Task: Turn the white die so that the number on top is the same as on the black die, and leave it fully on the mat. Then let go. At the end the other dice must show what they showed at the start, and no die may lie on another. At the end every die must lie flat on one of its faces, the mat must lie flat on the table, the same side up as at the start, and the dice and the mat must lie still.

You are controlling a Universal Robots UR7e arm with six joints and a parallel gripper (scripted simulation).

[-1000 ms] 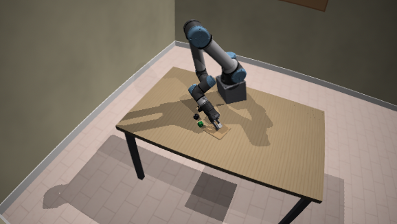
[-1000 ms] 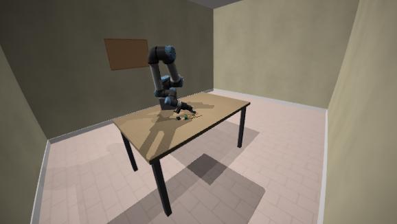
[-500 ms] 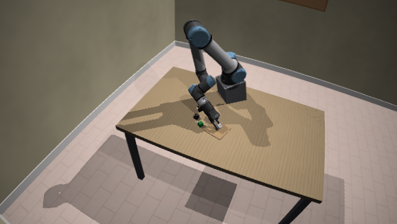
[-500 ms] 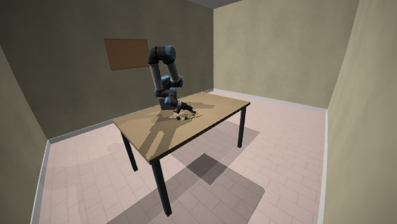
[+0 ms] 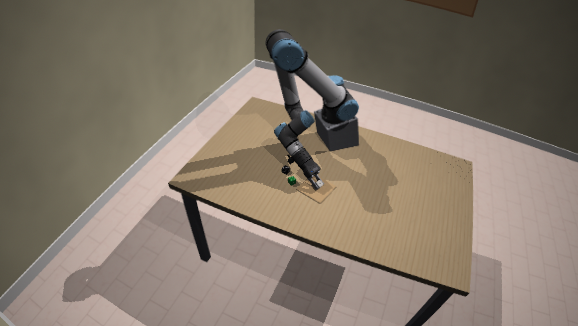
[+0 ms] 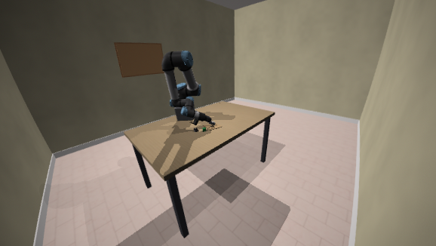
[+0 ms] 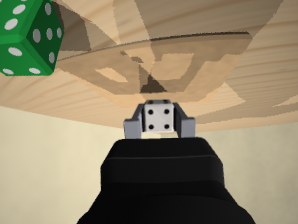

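Now: hand 3 cm above the tan mat. Also, from my hand: green die (13 cm to the right, 2 cm below, 1 cm behind); then black die (17 cm to the right, 7 cm behind, 2 cm below); then white die (right at my hand).
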